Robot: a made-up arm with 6 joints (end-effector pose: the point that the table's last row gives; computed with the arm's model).
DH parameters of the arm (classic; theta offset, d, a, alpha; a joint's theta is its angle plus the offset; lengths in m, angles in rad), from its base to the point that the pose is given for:
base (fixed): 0 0.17 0 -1.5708
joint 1: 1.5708 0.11 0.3 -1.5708
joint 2: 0 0.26 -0.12 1.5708
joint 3: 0 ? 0.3 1.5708
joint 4: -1.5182 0 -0.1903 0
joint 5: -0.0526 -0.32 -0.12 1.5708
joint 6: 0.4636 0 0.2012 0
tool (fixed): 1.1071 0.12 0 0
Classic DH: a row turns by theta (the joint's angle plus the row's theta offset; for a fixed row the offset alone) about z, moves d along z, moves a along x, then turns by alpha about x.
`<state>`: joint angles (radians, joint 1 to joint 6).
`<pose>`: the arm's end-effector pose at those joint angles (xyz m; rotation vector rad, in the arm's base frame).
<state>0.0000 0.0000 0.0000 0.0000 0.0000 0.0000</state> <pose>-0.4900 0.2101 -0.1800 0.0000 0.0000 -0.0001</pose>
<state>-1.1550 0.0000 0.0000 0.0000 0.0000 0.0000</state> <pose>0.1222 0.2101 -0.4196 0.0001 -1.1550 -0.0001</pose>
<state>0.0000 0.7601 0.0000 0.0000 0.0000 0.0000</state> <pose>-0.4900 0.1481 -0.2352 -0.7601 0.0000 -0.0001</pose>
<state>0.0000 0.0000 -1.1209 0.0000 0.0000 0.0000</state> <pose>-0.2070 0.2101 -0.2911 0.0000 -1.1209 -0.0001</pose>
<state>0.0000 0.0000 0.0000 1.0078 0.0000 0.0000</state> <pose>-0.4900 0.0395 -0.1306 1.0078 0.0000 -0.0001</pose>
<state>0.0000 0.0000 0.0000 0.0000 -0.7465 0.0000</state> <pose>-0.4900 0.3075 -0.1712 -0.7465 0.0000 -0.0001</pose>
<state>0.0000 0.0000 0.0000 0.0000 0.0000 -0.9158</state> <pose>-0.6679 0.2091 -0.1800 0.0000 0.0000 -0.9159</pose>
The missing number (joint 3, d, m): -0.03
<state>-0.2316 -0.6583 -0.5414 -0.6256 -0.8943 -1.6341</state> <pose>-0.3273 0.6251 -0.4767 -0.2332 -1.0851 -2.0854</pose>
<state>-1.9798 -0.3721 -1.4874 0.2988 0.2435 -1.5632</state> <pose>0.6428 0.3545 0.2469 2.2321 -1.6930 1.0742</pose>
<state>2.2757 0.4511 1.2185 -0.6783 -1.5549 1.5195</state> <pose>0.3473 0.2070 1.0703 -0.5776 -0.3942 -1.0477</pose>
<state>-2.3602 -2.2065 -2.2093 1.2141 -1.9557 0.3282</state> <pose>0.2546 0.0655 0.2248 2.6331 -1.4868 -0.1582</pose>
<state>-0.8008 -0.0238 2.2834 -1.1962 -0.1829 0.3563</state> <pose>-0.5014 0.2606 -0.0053 -0.9031 1.4338 1.2981</pose>
